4 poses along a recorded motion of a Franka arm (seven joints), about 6.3 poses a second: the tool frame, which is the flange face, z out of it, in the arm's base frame.
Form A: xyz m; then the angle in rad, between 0 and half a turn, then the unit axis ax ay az.
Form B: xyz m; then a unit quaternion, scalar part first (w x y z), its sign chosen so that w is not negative. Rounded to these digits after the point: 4 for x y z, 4 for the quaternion.
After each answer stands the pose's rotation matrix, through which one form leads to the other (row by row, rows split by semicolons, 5 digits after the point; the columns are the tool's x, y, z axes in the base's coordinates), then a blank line. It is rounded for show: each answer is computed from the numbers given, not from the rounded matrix.
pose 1, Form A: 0.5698 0.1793 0.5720 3.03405 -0.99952 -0.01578 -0.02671
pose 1, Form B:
0.5698 0.1793 0.5720 0.0537 -0.9981 -0.0158 -0.0267
0.99808 0.03432 0.05155; 0.02859 -0.99373 0.10812; 0.05493 -0.10644 -0.99280

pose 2, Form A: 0.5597 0.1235 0.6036 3.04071 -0.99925 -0.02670 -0.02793
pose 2, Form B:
0.5597 0.1235 0.6036 0.0504 -0.9980 -0.0267 -0.0279
0.99702 0.05604 0.05299; 0.05041 -0.99349 0.10212; 0.05837 -0.09915 -0.99336

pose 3, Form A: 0.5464 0.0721 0.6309 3.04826 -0.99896 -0.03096 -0.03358
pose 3, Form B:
0.5464 0.0721 0.6309 0.0466 -0.9979 -0.0309 -0.0335
0.99584 0.06485 0.06406; 0.05859 -0.99373 0.09517; 0.06983 -0.09103 -0.99340

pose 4, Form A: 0.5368 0.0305 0.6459 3.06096 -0.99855 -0.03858 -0.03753
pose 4, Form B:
0.5368 0.0305 0.6459 0.0403 -0.9977 -0.0385 -0.0375
0.99422 0.07995 0.07172; 0.07390 -0.99378 0.08332; 0.07794 -0.07754 -0.99394

